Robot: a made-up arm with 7 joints. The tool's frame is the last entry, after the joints.
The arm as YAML. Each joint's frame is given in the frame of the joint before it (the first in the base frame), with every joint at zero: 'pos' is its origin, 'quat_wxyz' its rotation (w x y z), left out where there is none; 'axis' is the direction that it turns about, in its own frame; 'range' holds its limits. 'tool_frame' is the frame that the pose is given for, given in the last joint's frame.
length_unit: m
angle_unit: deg
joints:
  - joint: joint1
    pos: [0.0, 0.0, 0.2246]
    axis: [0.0, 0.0, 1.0]
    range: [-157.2, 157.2]
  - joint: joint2
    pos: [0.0, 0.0, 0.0]
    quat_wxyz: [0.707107, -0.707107, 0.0, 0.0]
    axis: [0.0, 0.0, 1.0]
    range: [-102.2, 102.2]
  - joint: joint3
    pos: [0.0, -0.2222, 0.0]
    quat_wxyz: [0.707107, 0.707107, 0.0, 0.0]
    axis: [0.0, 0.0, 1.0]
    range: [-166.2, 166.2]
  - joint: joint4
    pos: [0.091, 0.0, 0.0]
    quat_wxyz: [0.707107, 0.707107, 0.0, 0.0]
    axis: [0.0, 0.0, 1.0]
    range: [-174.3, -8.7]
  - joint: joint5
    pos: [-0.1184, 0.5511, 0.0]
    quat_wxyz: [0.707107, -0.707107, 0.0, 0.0]
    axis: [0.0, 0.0, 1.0]
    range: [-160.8, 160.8]
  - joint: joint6
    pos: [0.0, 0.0, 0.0]
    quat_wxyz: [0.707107, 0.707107, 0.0, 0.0]
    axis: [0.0, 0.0, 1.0]
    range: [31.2, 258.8]
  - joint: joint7
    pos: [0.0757, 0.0, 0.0]
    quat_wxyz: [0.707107, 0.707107, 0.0, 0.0]
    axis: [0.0, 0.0, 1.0]
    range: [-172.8, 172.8]
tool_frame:
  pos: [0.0, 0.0, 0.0]
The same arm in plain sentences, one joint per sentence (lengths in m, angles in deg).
The arm has seven revolute joints in a row. What follows holds with every joint at zero, and every direction is one of the base frame's.
The first joint lies 0.2246 m along +z from the base frame's origin and turns about +z, from -157.2 to 157.2 deg.
The second joint lies at the same point as the first joint and turns about +y, from -102.2 to 102.2 deg.
The third joint lies 0.2222 m along +z from the second joint and turns about +z, from -166.2 to 166.2 deg.
The fourth joint lies 0.091 m along +x from the third joint and turns about -y, from -174.3 to -8.7 deg.
The fifth joint lies 0.1184 m along -x and 0.5511 m along +z from the fourth joint and turns about +z, from -160.8 to 160.8 deg.
The sixth joint lies at the same point as the fifth joint and turns about -y, from 31.2 to 258.8 deg.
The seventh joint lies 0.0757 m along +x from the sixth joint and turns about -z, from -172.8 to 172.8 deg.
The tool frame, which is the frame that the pose is given for, lies at the same point as the seventh joint; its axes are the base frame's turned by roll 180, pitch 0 and yaw 0 deg (as in URDF: about the fixed x, then y, then z).

